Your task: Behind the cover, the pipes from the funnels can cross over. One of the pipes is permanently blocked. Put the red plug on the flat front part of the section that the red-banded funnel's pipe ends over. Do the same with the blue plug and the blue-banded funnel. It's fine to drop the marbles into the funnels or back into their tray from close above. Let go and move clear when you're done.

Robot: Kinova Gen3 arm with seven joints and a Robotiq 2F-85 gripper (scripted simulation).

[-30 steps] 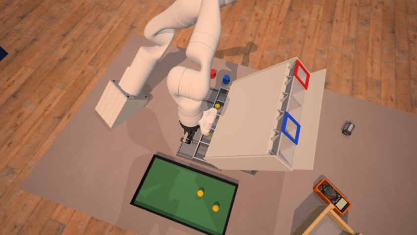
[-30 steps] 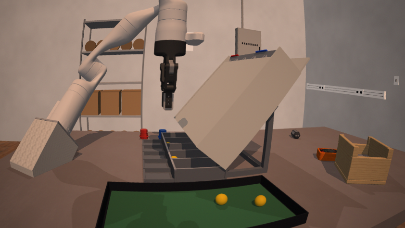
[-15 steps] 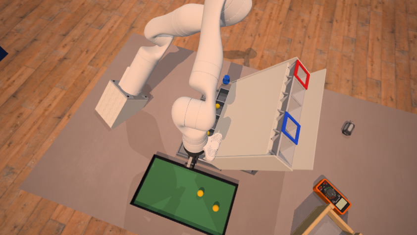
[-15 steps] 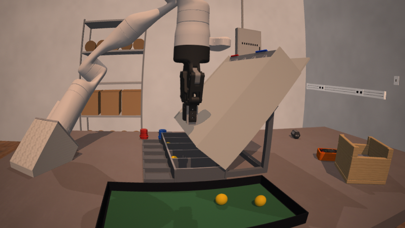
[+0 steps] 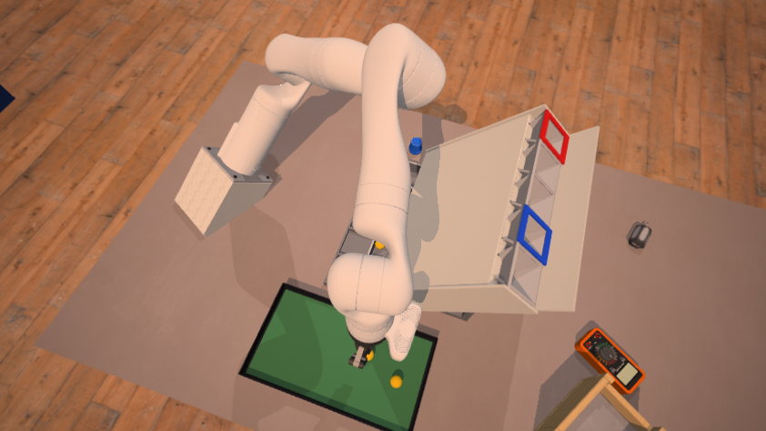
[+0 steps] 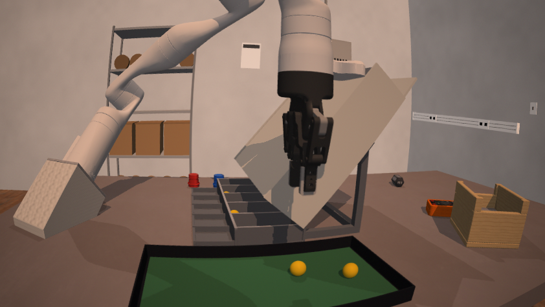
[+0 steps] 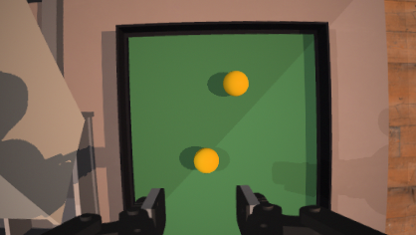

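My gripper is now 4 cm past the green marble tray, 4 cm to the left of it and 15 cm above it. Round my hand: wooden box (46 cm ahead, 11 cm to the left, 11 cm below); then beige cover (31 cm to the left, 5 cm above); then orange multimeter (45 cm ahead, 27 cm to the left, 14 cm below).
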